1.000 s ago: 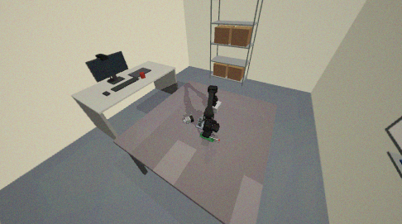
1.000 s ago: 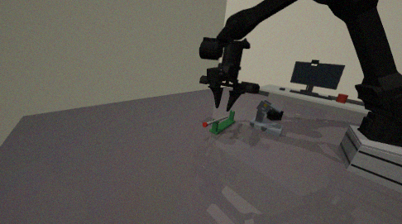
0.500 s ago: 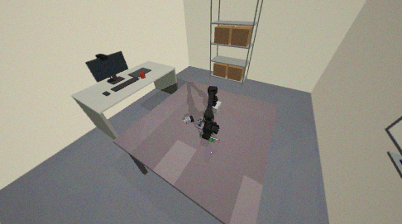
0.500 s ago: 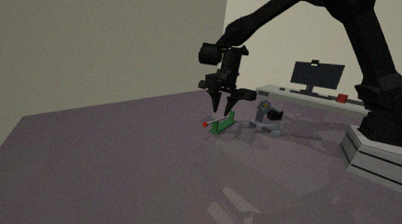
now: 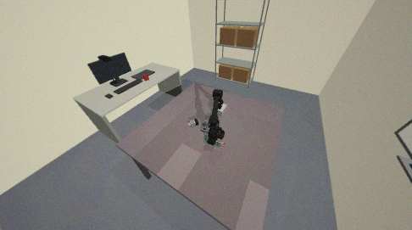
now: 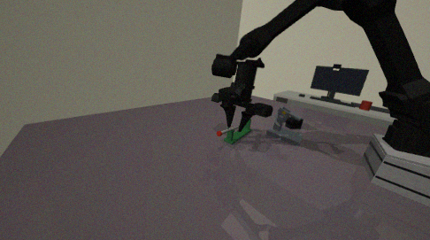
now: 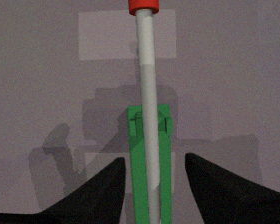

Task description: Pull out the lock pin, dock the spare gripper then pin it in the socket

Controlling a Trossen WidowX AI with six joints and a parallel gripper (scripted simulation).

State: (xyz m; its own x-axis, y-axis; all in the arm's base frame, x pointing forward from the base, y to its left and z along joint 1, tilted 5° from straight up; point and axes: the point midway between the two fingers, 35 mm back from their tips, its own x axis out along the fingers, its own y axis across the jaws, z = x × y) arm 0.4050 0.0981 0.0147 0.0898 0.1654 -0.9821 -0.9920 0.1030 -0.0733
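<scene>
Right now the green cradle is 4 cm to the right of my gripper tip, 1 cm below it and 1 cm behind it. Round my gripper tip: mount 15 cm to the right, 13 cm behind, 2 cm above; spare gripper 30 cm to the right, 14 cm behind, 1 cm below.
</scene>
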